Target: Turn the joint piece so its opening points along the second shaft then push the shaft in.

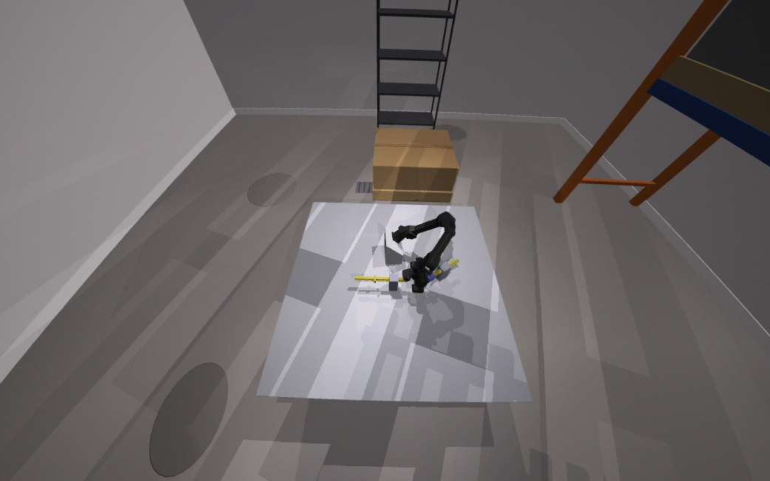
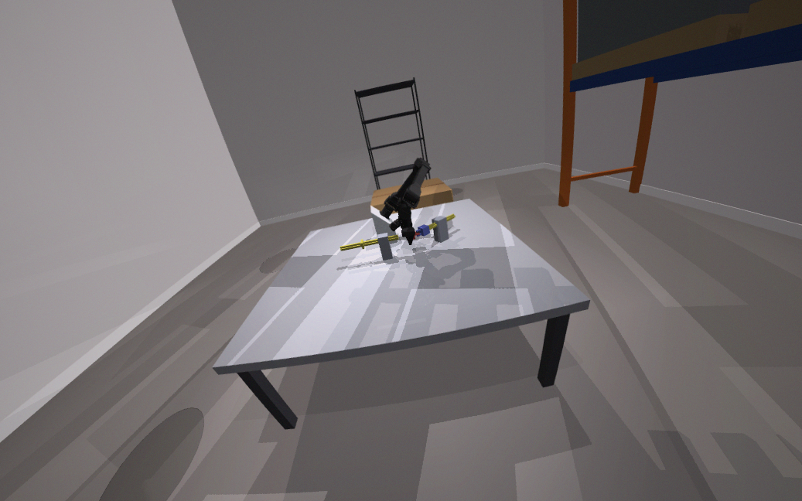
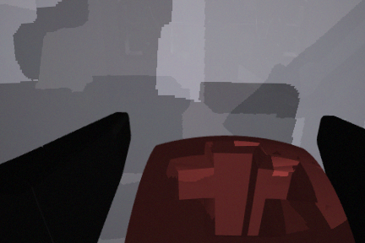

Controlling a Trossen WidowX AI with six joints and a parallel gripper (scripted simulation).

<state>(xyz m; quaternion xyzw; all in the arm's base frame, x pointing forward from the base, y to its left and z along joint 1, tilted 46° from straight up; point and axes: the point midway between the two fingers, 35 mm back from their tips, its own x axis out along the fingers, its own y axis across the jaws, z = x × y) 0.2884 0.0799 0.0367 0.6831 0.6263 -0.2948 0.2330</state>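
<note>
My gripper tip is now 2 cm to the right of the red joint piece and 4 cm below it.
</note>
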